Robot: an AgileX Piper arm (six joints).
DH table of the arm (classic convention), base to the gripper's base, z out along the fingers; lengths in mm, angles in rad. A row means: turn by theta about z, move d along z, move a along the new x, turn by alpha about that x. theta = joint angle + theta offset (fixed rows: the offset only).
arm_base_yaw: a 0  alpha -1.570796  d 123  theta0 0
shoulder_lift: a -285.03  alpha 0  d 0  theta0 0.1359
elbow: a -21.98  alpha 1.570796  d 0  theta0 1.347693
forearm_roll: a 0  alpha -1.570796  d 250.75  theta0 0
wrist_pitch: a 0  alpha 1.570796  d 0  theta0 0
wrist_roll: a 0  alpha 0  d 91  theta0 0
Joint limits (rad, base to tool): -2.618..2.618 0..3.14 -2.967..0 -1.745..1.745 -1.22..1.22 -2.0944..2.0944
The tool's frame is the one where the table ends.
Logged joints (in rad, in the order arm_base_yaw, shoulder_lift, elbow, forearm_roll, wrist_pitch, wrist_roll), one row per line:
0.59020 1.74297 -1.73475 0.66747 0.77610 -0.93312
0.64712 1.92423 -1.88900 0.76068 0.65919 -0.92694
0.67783 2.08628 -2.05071 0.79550 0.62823 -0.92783
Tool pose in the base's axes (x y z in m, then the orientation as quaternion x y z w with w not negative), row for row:
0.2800 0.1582 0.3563 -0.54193 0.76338 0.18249 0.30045
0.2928 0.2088 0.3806 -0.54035 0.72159 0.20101 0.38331
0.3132 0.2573 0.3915 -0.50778 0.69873 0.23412 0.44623
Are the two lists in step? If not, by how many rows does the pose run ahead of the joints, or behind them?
The pose runs 2 rows behind the joints: the pose in row i belongs to the joints in row i - 2.
